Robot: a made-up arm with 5 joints.
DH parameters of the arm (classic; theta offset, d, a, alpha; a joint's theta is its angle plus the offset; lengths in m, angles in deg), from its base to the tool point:
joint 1: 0 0.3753 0 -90
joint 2: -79.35 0 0.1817 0
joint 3: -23.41 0 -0.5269 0
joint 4: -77.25 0 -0.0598 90
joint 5: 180 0.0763 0 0
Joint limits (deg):
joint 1: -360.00..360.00
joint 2: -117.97..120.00
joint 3: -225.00..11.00
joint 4: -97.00..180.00
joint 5: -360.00..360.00
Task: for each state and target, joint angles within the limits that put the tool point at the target. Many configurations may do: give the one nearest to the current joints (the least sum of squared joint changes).
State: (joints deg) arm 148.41 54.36 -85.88 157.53 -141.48
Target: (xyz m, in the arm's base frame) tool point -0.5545 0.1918 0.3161
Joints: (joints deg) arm 160.92 41.62 -107.19 152.50 -141.48
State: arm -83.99 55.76 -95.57 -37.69 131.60
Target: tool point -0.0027 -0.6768 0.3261
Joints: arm -90.23 40.33 -90.97 -49.55 131.60
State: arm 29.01 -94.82 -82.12 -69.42 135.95
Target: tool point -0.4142 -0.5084 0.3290
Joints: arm 50.83 -117.97 -128.55 -96.80 135.95
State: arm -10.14 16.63 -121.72 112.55 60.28
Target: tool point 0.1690 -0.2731 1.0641
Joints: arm -58.25 1.51 -147.87 83.22 60.28
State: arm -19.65 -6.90 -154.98 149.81 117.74
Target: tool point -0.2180 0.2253 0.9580
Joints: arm -45.94 -33.52 -173.77 148.29 117.74
